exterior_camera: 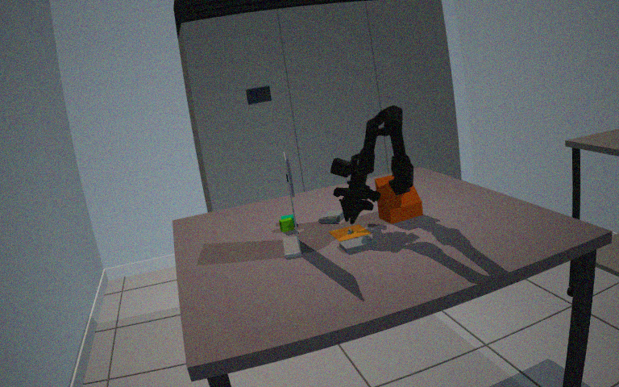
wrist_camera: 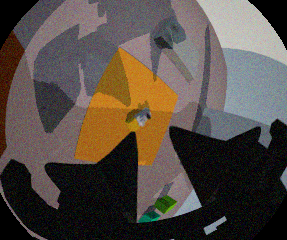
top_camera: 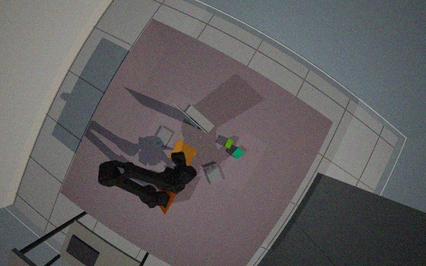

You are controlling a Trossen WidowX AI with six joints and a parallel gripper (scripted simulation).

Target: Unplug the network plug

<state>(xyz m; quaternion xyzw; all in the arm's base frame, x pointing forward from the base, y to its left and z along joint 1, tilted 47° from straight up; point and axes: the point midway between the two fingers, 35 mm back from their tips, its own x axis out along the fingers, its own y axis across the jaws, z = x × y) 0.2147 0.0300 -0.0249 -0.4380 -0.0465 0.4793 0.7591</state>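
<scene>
The grey network plug lies 10 mm ahead of my gripper tip, 10 mm to the left of it and 30 mm below it. From my gripper tip the other things lie so: orange marked square 10 mm ahead, 10 mm to the left, 30 mm below; then upright panel 200 mm ahead, 110 mm above.
</scene>
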